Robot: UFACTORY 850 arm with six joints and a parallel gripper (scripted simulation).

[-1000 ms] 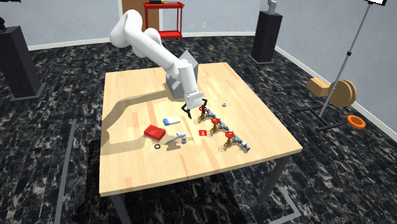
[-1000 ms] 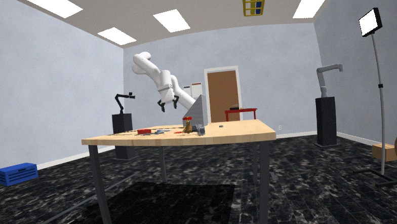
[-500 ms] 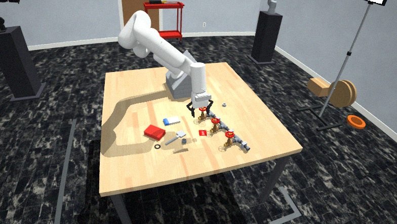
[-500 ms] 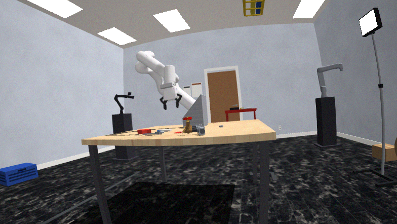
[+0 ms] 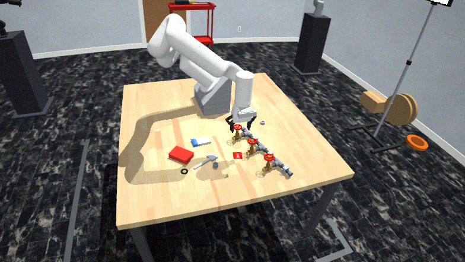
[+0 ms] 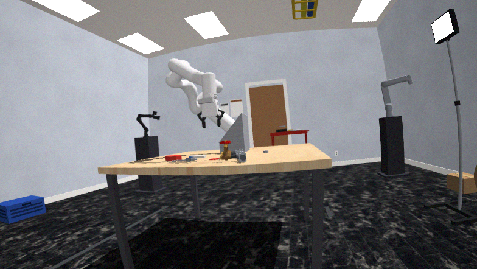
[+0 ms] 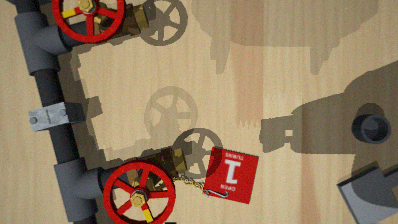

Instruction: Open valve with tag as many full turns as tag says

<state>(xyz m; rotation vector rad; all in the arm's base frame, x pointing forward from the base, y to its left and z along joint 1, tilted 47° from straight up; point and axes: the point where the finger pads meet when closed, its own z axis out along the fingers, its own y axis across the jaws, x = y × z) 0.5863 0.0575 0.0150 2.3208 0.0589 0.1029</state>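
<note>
The red tag lies 20 cm below my hand and 1 cm behind it. From my hand the other things lie so: grey cylinder 19 cm below, 14 cm to the right, 5 cm ahead; then grey tool 19 cm below, 18 cm to the right; then white card 19 cm below, 18 cm to the right, 17 cm behind.
</note>
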